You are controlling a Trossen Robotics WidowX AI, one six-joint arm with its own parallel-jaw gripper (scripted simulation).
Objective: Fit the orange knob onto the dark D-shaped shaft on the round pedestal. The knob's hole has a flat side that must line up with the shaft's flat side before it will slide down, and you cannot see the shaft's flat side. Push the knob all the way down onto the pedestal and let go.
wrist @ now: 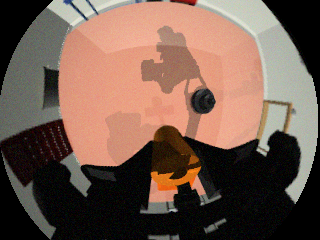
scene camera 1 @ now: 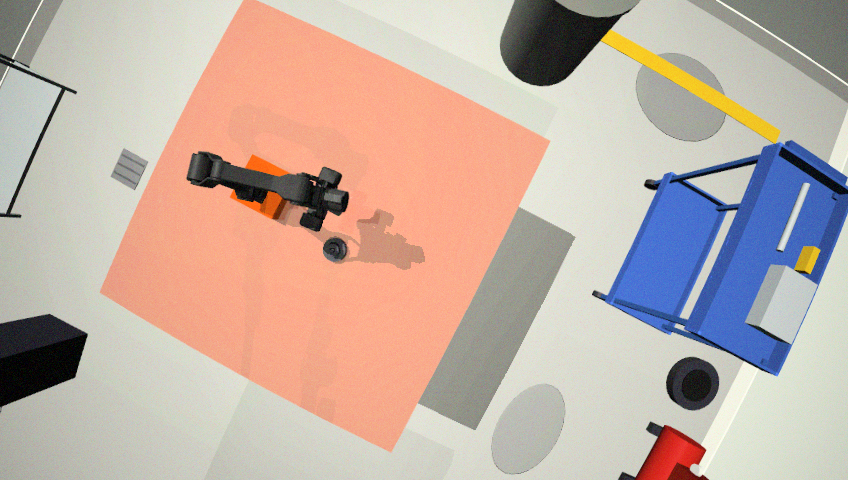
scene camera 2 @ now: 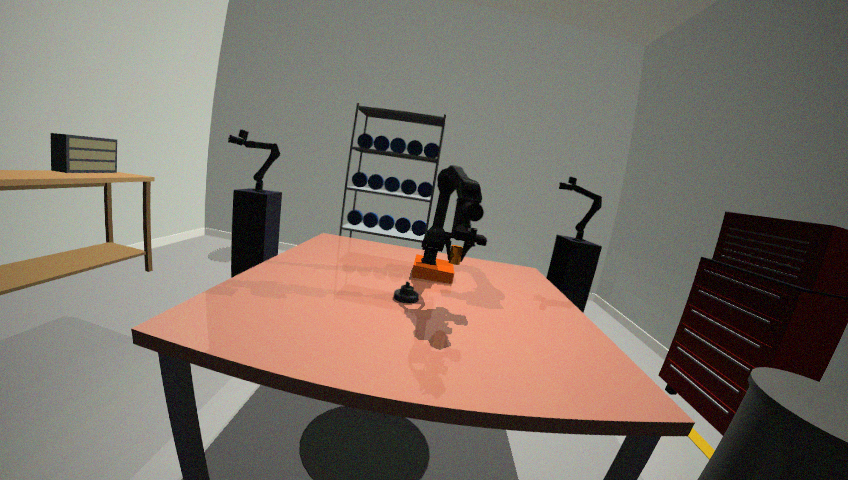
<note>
The gripper (scene camera 2: pixel 454 260) holds an orange knob (wrist: pixel 173 162).
The gripper is seen too in the wrist view (wrist: pixel 168 141) and in scene camera 1 (scene camera 1: pixel 328 202).
</note>
